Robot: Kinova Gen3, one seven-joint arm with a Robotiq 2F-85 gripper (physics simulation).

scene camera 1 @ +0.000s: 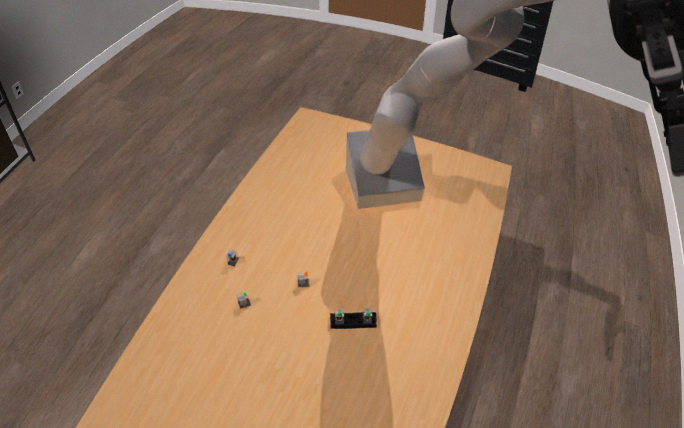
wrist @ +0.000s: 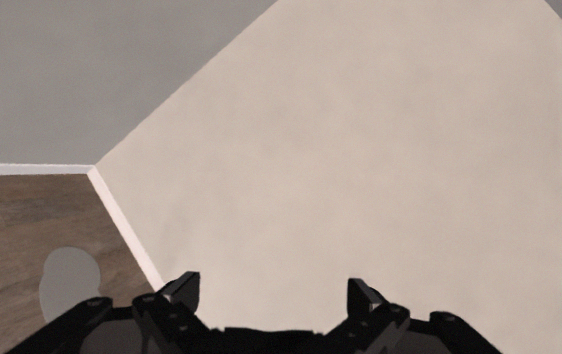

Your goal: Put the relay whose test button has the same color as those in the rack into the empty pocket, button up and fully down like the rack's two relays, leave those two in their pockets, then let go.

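Places are measured from the arm's base along level axes (x back, y right, z up), in millimetres.
Pixels of known places: gripper, fingertip midpoint: (scene camera 1: 678, 130) (wrist: 273, 291); arm's base, origin of the base link: (scene camera 1: 376, 159).
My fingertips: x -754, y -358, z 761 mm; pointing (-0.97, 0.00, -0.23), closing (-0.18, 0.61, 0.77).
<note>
Ahead of a thing's pixels: the offset from my fingertips to its top centre. Level surfaces: height alone.
A black rack @(dx +299, dy +281, dz -839 mm) (scene camera 1: 353, 324) lies on the table. It holds one relay @(dx +288, dy +311, dz -814 mm) (scene camera 1: 339, 316) near its left end and another relay @(dx +310, dy +251, dz -814 mm) (scene camera 1: 367, 316) near its right end, both with green buttons; the stretch between them holds no relay. A loose relay with a green button @(dx +256, dy +541, dz -818 mm) (scene camera 1: 243, 300) stands on the table to the left. A relay with an orange button @(dx +363, dy +427, dz -818 mm) (scene camera 1: 302, 280) stands between it and the rack. A relay with a blue button @(dx +363, dy +621, dz -818 mm) (scene camera 1: 232, 258) is farther back at the left. My gripper (wrist: 273, 291) is open and empty, far from the relays; part of it shows at the upper right in the scene view.
The arm's base block (scene camera 1: 385, 186) stands at the back of the wooden table @(dz -862 mm) (scene camera 1: 282, 201). The arm rises from it to the upper right. A black drawer cabinet (scene camera 1: 509, 60) stands on the floor behind. The wrist view shows pale wall (wrist: 350, 150) and a strip of floor (wrist: 40, 215).
</note>
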